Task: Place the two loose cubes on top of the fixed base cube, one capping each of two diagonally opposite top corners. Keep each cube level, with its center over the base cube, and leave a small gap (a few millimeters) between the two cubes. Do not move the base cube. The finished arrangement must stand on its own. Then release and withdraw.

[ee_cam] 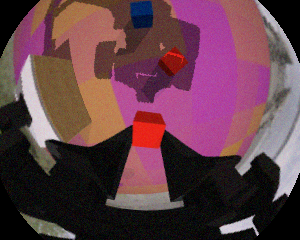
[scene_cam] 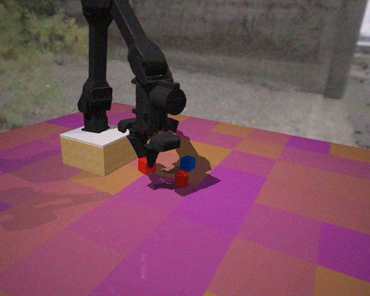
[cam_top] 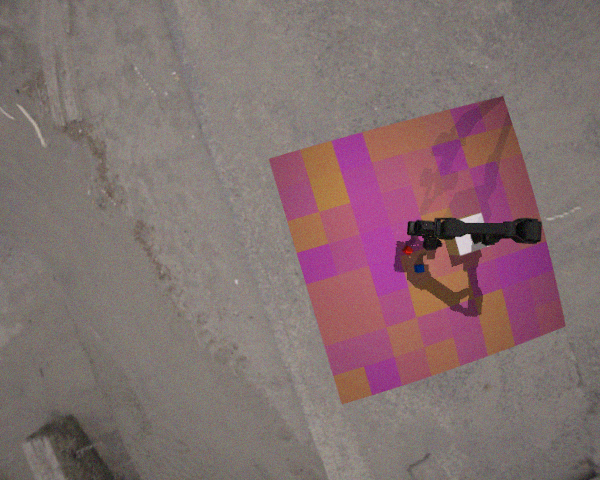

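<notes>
Right now my gripper tip is 6 cm short of the blue cube, 18 cm to the right of it and 6 cm above it.
</notes>
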